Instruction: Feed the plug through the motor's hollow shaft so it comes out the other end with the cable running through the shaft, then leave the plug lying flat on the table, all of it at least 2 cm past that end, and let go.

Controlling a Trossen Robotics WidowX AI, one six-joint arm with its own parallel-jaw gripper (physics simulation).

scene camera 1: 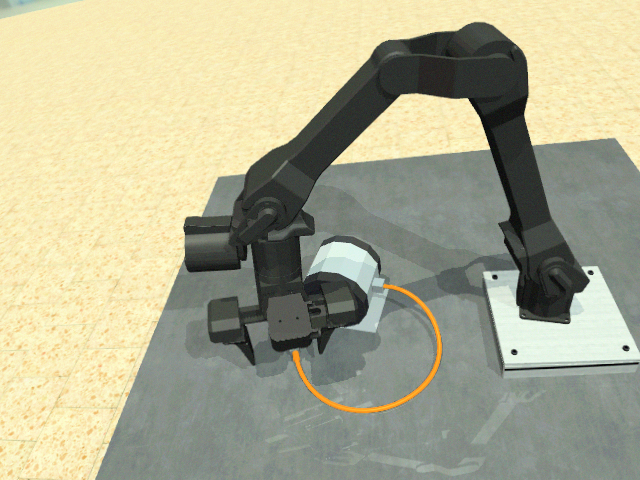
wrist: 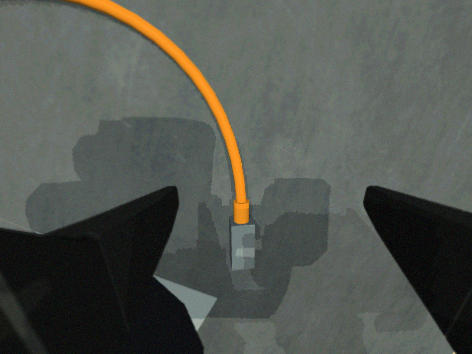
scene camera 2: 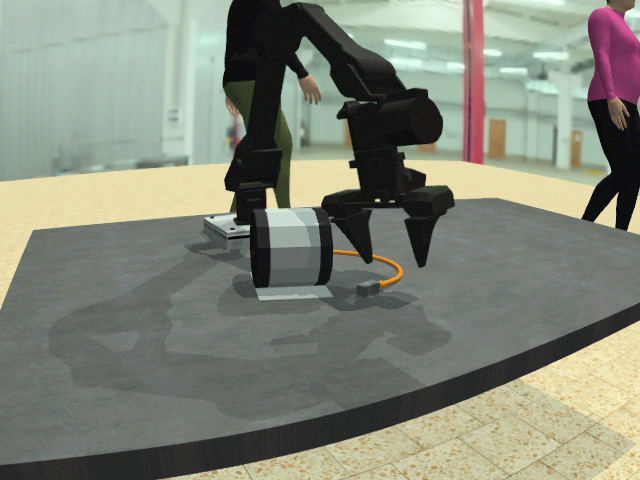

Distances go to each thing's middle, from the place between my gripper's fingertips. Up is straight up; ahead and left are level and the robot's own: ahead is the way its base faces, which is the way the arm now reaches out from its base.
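From my hand, the light plate [scene camera 2: 301,292] is 13 cm to the right, 3 cm below and 4 cm behind. As for the grey plug [wrist: 242,236], my hand is 3 cm above it, 4 cm to the left of it and 1 cm short of it.
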